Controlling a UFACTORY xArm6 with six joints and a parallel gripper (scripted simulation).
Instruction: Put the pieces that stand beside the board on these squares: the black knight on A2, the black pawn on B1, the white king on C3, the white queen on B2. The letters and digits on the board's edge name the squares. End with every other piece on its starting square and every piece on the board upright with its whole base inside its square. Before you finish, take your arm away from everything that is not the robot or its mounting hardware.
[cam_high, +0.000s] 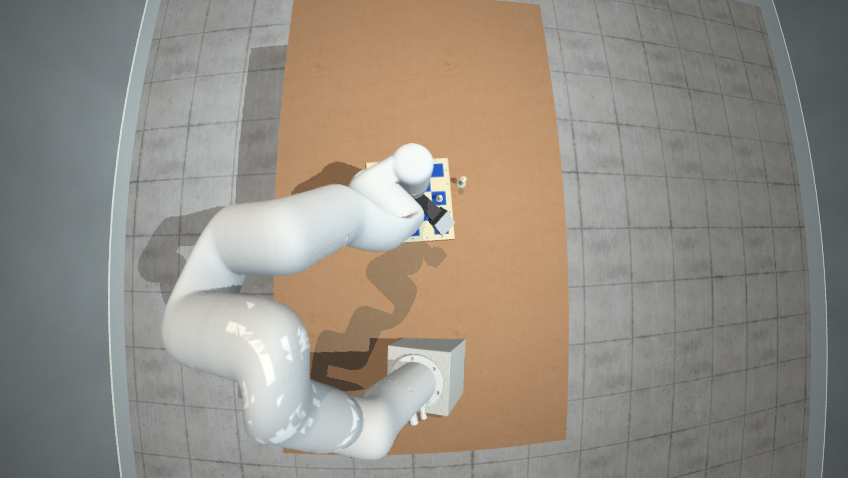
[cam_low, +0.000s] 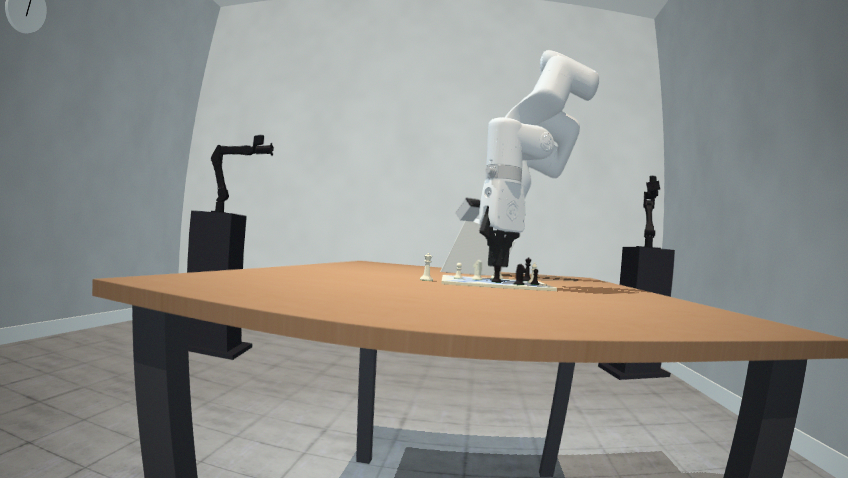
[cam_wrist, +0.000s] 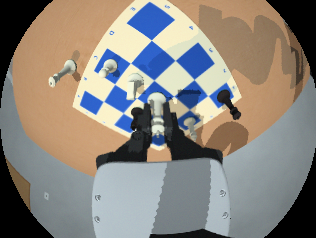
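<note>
Right now my hand is 10 mm above the white piece. Also, from my hand: black chess piece (70 mm behind, 80 mm to the left, 20 mm below); then pale piece (10 mm behind, 40 mm to the right, 30 mm below); then chessboard (50 mm below).
</note>
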